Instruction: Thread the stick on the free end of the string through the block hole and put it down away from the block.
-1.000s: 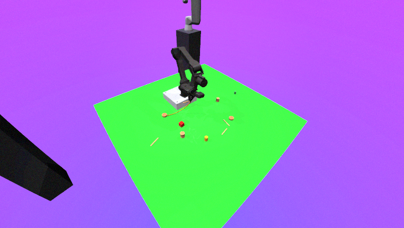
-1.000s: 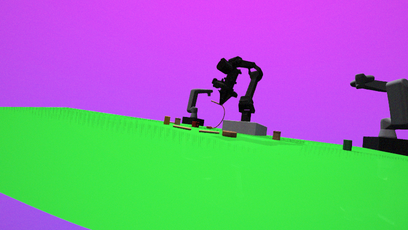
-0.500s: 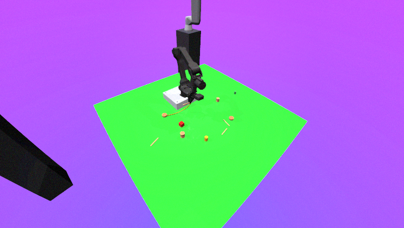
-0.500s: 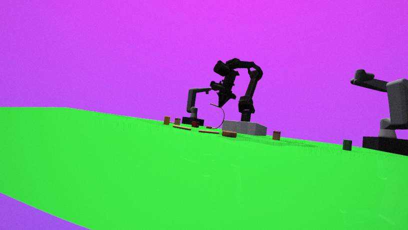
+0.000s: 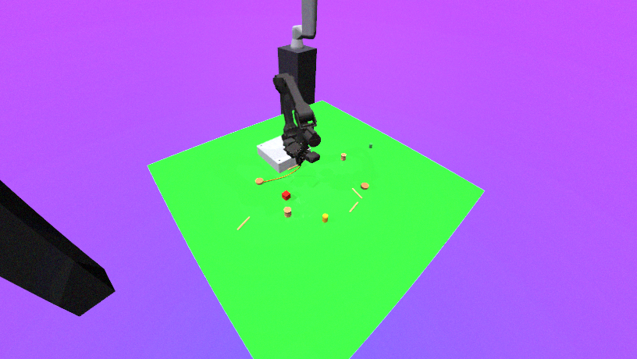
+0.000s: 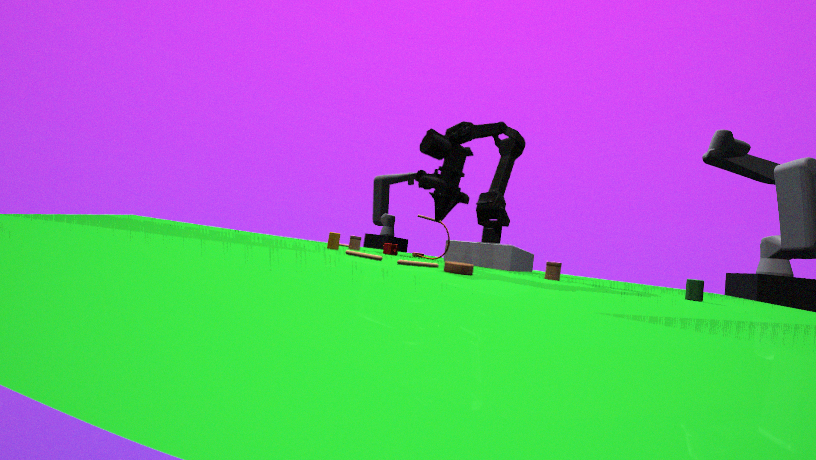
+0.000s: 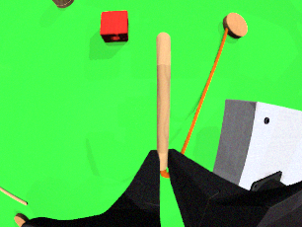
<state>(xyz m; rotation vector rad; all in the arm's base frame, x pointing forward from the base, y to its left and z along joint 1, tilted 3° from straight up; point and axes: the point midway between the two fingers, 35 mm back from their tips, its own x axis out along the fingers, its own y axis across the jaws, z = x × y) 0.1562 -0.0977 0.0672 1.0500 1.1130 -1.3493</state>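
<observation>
My gripper tip is 12 cm to the left of the red block, 9 cm above it and 3 cm short of it. Also, from my gripper tip: round wooden button (14 cm to the right, 14 cm behind, 10 cm below); then thin wooden stick (1 cm to the right); then tan cylinder (19 cm to the right, 11 cm ahead, 9 cm below).
</observation>
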